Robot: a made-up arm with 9 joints.
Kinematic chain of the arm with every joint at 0, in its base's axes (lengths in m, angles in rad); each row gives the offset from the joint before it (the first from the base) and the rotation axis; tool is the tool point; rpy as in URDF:
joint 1: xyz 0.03 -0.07 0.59 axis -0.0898 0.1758 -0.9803
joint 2: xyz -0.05 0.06 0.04 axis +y
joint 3: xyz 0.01 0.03 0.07 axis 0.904 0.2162 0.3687
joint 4: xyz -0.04 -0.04 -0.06 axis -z
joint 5: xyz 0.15 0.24 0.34 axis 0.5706 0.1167 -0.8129
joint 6: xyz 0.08 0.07 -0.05 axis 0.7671 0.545 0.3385
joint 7: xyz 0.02 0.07 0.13 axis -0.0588 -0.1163 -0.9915
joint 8: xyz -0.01 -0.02 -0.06 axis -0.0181 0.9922 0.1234
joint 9: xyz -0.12 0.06 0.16 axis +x
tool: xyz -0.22 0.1 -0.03 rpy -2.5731 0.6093 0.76
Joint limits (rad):
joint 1: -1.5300..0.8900
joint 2: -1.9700..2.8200
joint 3: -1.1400..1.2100
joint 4: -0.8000..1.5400
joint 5: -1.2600..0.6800
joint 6: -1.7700..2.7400
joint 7: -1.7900..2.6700
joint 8: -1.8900..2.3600
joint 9: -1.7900..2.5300
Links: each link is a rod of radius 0.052 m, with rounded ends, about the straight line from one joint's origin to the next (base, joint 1, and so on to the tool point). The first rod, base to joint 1, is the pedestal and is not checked.
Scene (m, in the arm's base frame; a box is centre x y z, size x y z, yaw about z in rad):
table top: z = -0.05
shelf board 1: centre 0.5 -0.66 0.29 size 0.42 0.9 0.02 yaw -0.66
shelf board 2: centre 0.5 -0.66 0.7 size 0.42 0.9 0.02 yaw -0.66
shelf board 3: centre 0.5 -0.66 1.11 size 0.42 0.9 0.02 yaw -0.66
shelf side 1: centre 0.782 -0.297 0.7 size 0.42 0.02 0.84 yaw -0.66
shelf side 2: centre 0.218 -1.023 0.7 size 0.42 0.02 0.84 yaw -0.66
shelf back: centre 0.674 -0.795 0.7 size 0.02 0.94 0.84 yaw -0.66
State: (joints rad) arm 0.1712 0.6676 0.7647 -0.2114 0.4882 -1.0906 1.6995 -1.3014 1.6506
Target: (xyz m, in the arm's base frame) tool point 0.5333 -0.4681 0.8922
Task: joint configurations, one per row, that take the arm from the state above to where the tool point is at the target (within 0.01 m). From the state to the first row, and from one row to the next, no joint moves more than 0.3 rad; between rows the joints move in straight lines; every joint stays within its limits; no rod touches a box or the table.
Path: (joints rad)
1: 0.1049 0.5939 0.7615 -0.3095 0.5202 -1.0039 1.6947 -1.0242 1.7536
2: 0.0387 0.5202 0.7582 -0.4076 0.5521 -0.9172 1.6900 -0.7470 1.8566
3: -0.0276 0.4464 0.7550 -0.5057 0.5841 -0.8305 1.6852 -0.4697 1.9596
4: -0.0939 0.3727 0.7517 -0.6038 0.6161 -0.7438 1.6805 -0.1925 2.0626
5: -0.1601 0.2990 0.7485 -0.7019 0.6480 -0.6571 1.6757 0.0847 2.1655
6: -0.2264 0.2253 0.7452 -0.8000 0.6800 -0.5704 1.6710 0.3619 2.2685
7: -0.1449 0.1666 0.7501 -0.6926 0.6800 -0.3249 1.6774 0.6179 2.2241
8: -0.0634 0.1079 0.7549 -0.5852 0.6800 -0.0793 1.6839 0.8738 2.1797
9: 0.0181 0.0492 0.7598 -0.4778 0.6800 0.1662 1.6903 1.1297 2.1352
10: 0.0996 -0.0095 0.7646 -0.3703 0.6800 0.4117 1.6968 1.3857 2.0908
11: 0.1811 -0.0682 0.7695 -0.2629 0.6800 0.6572 1.7032 1.6416 2.0464
12: 0.2016 0.0622 0.8425 -0.2164 0.6800 0.5870 1.6511 1.4203 2.0091
13: 0.2221 0.1926 0.9154 -0.1699 0.6800 0.5168 1.5990 1.1989 1.9719
14: 0.2427 0.3230 0.9884 -0.1234 0.6800 0.4465 1.5470 0.9775 1.9346

